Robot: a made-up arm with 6 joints.
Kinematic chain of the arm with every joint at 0, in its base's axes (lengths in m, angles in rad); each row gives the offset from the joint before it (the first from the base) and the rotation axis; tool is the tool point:
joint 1: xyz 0 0 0.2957 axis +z
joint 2: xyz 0 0 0 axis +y
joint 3: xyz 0 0 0.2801 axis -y
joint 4: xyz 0 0 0 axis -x
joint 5: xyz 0.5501 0 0 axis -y
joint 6: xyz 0 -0.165 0 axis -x
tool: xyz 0 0 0
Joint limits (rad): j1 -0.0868..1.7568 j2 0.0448..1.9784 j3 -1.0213..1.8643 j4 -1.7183..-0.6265 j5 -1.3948..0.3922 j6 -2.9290..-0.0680
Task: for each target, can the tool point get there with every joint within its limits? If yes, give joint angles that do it. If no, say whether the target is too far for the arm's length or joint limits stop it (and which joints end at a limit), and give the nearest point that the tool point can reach.
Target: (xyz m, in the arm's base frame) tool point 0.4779 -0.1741 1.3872
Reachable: no: too far | nearest point 0.3398 -0.1117 1.0695 | short by 0.352 m
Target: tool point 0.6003 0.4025 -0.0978
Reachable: yes | joints 0.6283 1.6780 1.2792 -1.4050 -0.9888 -1.3302
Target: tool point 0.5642 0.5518 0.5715
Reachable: yes | joints 0.9014 0.9572 1.3952 -0.9191 0.2006 -0.6544
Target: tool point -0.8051 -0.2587 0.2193
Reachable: no: joint limits stop it (at a limit: joint 1, joint 2, joint 3, joint 4) | nearest point -0.3116 -0.1071 0.2026 | short by 0.517 m
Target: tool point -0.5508 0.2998 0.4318
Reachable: no: joint limits stop it (at a limit: joint 1, joint 2, joint 3, joint 4) | nearest point -0.3072 0.0511 0.2684 | short by 0.385 m
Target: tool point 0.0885 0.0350 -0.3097
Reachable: yes | joints 0.4399 1.7853 0.1894 -1.5344 -0.1862 -2.0001
